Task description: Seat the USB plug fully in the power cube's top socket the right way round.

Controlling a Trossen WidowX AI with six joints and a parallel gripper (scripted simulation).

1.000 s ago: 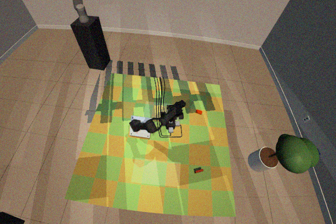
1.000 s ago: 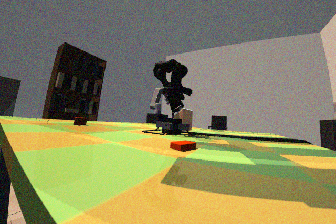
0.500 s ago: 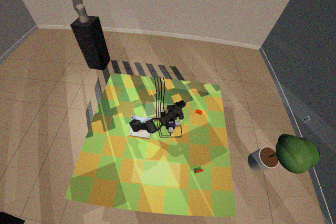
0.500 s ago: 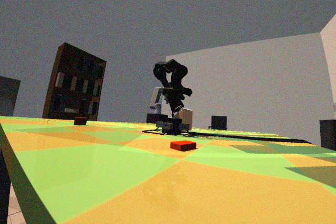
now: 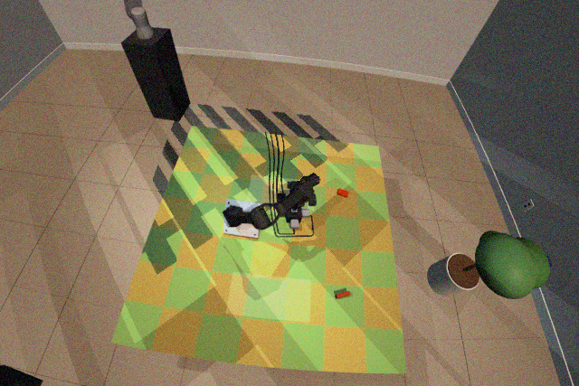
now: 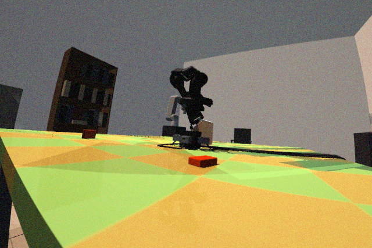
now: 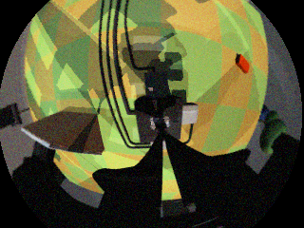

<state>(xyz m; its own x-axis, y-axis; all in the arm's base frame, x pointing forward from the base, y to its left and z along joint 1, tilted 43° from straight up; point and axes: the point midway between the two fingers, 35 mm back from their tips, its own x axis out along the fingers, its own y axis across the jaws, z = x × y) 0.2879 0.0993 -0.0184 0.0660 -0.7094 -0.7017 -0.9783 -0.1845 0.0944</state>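
My gripper tip is 2 cm above the USB plug.
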